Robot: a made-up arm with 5 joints.
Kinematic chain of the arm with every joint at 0, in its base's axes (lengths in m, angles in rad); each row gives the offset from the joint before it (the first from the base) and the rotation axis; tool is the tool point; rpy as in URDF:
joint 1: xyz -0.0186 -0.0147 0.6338 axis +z
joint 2: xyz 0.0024 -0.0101 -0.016 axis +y
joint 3: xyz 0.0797 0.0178 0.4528 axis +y
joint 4: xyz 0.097 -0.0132 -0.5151 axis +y
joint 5: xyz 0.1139 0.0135 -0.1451 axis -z
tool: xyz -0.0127 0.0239 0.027 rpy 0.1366 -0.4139 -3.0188
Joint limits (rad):
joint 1: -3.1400..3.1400
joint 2: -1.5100..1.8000
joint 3: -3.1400..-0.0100
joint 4: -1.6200..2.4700
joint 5: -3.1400..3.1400
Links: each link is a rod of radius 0.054 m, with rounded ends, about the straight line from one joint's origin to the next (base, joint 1, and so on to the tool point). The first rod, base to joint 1, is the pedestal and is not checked.
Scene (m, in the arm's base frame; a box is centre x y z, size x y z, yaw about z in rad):
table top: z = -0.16
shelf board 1: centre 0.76 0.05 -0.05 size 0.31 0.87 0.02 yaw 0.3
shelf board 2: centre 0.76 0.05 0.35 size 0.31 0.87 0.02 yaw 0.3
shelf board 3: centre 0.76 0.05 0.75 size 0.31 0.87 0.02 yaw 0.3
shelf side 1: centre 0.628 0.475 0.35 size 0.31 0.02 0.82 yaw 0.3
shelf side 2: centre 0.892 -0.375 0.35 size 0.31 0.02 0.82 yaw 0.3
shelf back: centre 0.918 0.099 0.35 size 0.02 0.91 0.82 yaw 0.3
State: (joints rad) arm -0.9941 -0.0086 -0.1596 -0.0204 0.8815
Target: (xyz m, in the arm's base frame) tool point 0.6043 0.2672 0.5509
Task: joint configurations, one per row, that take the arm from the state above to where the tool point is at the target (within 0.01 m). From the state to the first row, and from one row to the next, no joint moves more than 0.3 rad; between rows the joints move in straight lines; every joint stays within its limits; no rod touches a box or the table.
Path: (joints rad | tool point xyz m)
1: -0.7199 0.0528 -0.2755 -0.0187 0.8839 | 0.3514 -0.2953 0.4999
2: -0.4457 0.1143 -0.3915 -0.0171 0.8863 | 0.4655 -0.2095 0.5127
3: -0.1715 0.1757 -0.5074 -0.0154 0.8887 | 0.5552 -0.0807 0.5255
4: 0.1027 0.2372 -0.6234 -0.0138 0.8911 | 0.6055 0.0827 0.5383
5: 0.3769 0.2986 -0.7393 -0.0121 0.8935 | 0.6043 0.2672 0.5509

